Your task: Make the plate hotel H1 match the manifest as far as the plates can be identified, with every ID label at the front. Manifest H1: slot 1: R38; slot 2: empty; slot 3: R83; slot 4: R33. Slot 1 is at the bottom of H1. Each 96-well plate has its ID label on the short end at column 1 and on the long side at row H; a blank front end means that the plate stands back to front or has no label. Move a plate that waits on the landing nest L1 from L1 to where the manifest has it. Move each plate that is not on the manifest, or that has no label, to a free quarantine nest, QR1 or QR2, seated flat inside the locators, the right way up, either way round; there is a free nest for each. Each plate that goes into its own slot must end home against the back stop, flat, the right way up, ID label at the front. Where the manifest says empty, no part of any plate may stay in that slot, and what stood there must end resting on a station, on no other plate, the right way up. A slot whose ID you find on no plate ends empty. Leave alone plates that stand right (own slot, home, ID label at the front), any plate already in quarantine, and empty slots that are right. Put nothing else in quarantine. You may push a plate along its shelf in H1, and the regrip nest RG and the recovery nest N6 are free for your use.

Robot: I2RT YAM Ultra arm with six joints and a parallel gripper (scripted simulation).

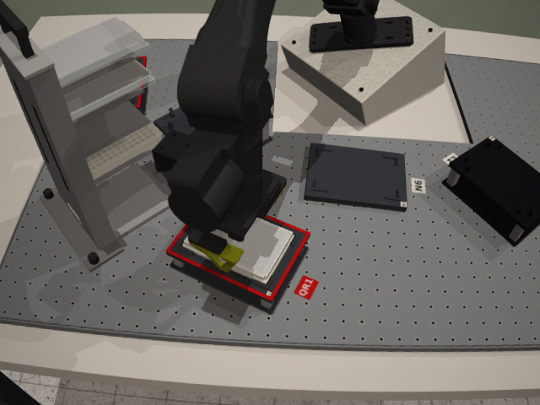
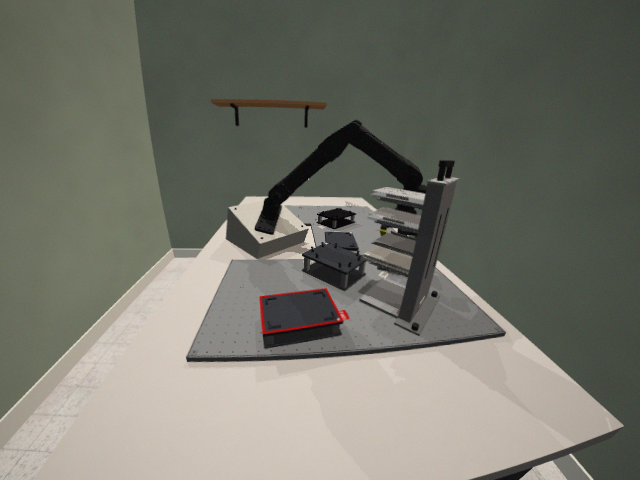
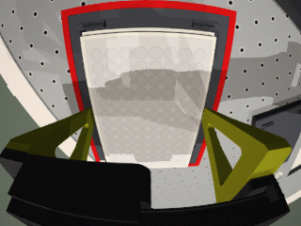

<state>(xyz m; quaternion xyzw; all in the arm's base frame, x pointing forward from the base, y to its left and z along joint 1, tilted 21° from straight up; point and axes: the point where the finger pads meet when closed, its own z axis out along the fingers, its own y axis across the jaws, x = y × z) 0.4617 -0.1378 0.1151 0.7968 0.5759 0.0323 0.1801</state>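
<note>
Right now the red-framed quarantine nest QR1 is 10 mm below my hand. The rest, counted from my hand: black regrip nest RG (230 mm behind, 80 mm to the right, 10 mm above); plate hotel H1 (250 mm to the right, 110 mm above, 40 mm behind); flat nest N6 (180 mm behind, 160 mm to the left, 40 mm below).
</note>
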